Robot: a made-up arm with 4 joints. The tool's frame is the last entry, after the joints.
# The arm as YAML. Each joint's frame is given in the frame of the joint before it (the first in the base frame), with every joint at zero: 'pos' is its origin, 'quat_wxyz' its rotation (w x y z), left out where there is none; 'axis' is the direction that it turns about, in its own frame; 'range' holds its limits. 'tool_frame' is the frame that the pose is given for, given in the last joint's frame.
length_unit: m
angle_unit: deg
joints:
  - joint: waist
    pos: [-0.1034, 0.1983, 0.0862]
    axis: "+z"
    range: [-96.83, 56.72]
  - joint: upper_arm
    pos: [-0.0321, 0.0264, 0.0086]
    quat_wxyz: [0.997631, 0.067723, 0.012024, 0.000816]
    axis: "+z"
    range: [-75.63, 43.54]
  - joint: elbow
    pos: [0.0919, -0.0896, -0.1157]
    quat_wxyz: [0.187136, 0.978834, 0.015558, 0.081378]
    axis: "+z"
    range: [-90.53, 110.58]
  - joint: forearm
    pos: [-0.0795, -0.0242, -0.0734]
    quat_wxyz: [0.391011, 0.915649, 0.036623, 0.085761]
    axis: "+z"
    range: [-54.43, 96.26]
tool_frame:
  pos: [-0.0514, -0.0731, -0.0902]
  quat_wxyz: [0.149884, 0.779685, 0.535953, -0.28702]
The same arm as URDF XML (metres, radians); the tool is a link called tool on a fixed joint. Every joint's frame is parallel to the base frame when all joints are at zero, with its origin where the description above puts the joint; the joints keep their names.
<robot name="arm">
<joint name="waist" type="revolute"><parent link="base"/><child link="link1"/><origin xyz="-0.1034 0.1983 0.0862" rpy="0.0000 0.0000 0.0000"/><axis xyz="0 0 1"/><limit lower="-1.6900" upper="0.9900"/></joint>
<joint name="upper_arm" type="revolute"><parent link="link1"/><child link="link2"/><origin xyz="-0.0321 0.0264 0.0086" rpy="0.0000 0.0000 0.0000"/><axis xyz="0.024101 -0.135105 0.990538"/><limit lower="-1.3200" upper="0.7599"/></joint>
<joint name="elbow" type="revolute"><parent link="link2"/><child link="link3"/><origin xyz="0.0891 -0.0728 -0.1289" rpy="0.0000 0.0000 0.0000"/><axis xyz="0.142993 -0.236088 -0.961153"/><limit lower="-1.5800" upper="1.9300"/></joint>
<joint name="forearm" type="revolute"><parent link="link3"/><child link="link4"/><origin xyz="-0.0894 0.0374 0.0539" rpy="0.0000 0.0000 0.0000"/><axis xyz="0.080302 0.857421 0.508312"/><limit lower="-0.9500" upper="1.6801"/></joint>
<joint name="tool_fixed" type="fixed"><parent link="link4"/><child link="tool"/><origin xyz="-0.0653 -0.1079 0.0148" rpy="1.4156 1.2308 -0.5593"/></joint>
<link name="base"/>
<link name="link1"/>
<link name="link2"/>
<link name="link3"/>
<link name="link4"/>
<link name="tool"/>
</robot>

